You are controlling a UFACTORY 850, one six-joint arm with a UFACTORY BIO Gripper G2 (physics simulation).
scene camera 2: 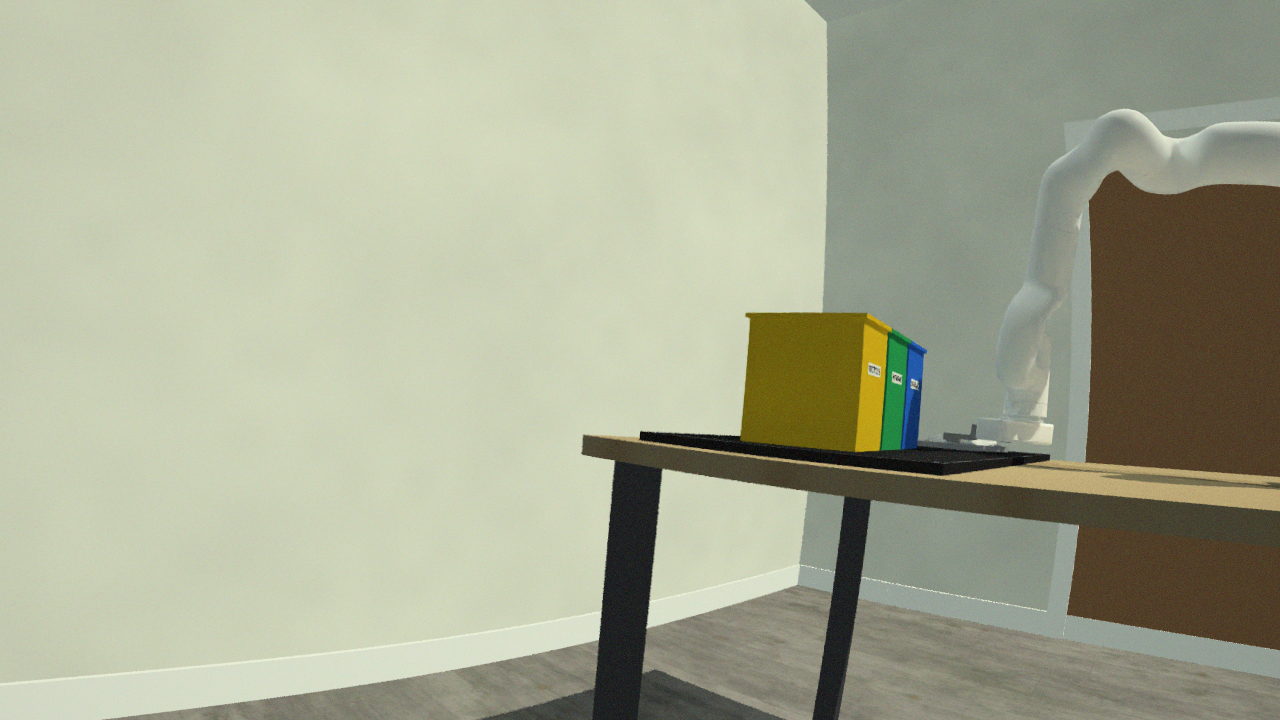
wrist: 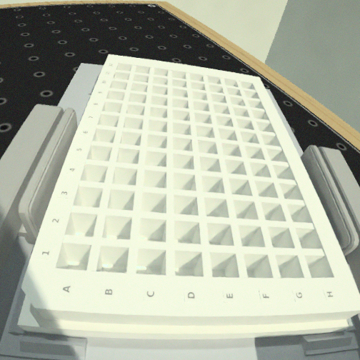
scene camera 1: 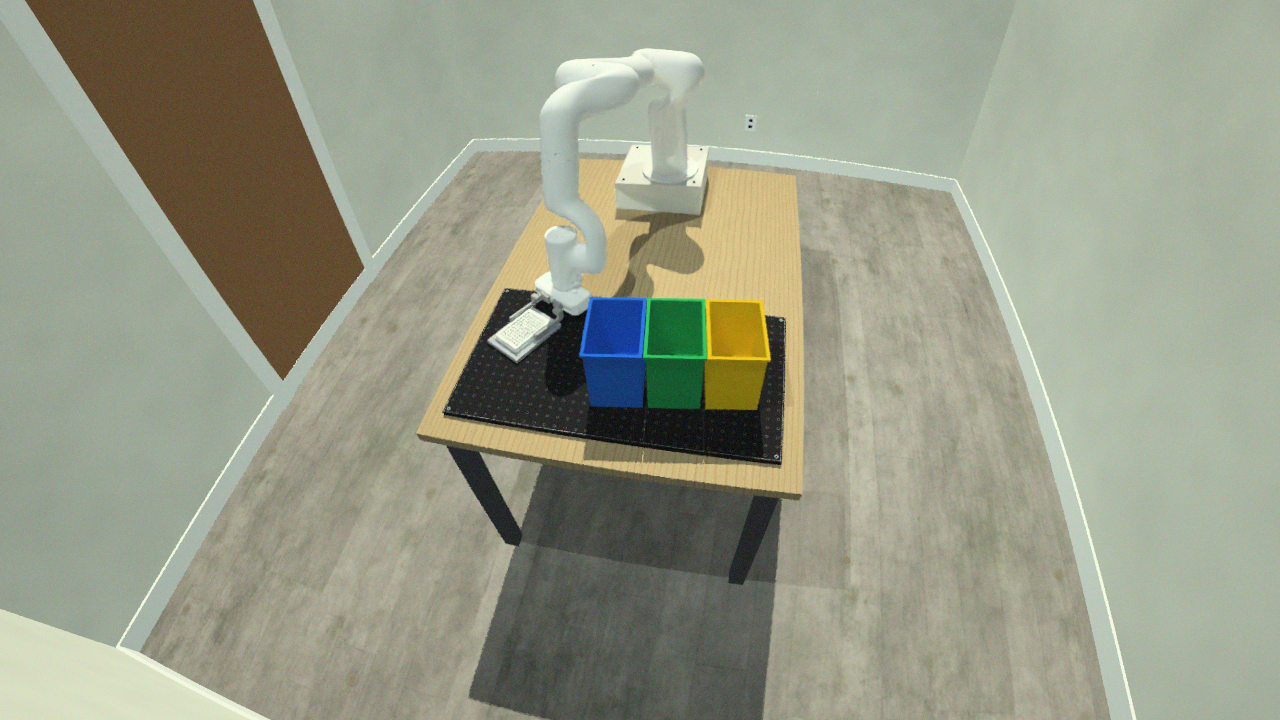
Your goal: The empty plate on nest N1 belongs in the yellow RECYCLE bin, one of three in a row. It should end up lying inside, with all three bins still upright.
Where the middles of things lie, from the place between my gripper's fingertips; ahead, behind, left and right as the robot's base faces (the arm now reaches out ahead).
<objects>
My hand is right at the white plate (scene camera 1: 518,334). From my hand the other things lie so: green bin (scene camera 1: 675,348) 11 cm ahead, 40 cm to the left, 7 cm above; yellow bin (scene camera 2: 816,380) 11 cm ahead, 54 cm to the left, 7 cm above; blue bin (scene camera 1: 612,347) 12 cm ahead, 27 cm to the left, 7 cm above.
</objects>
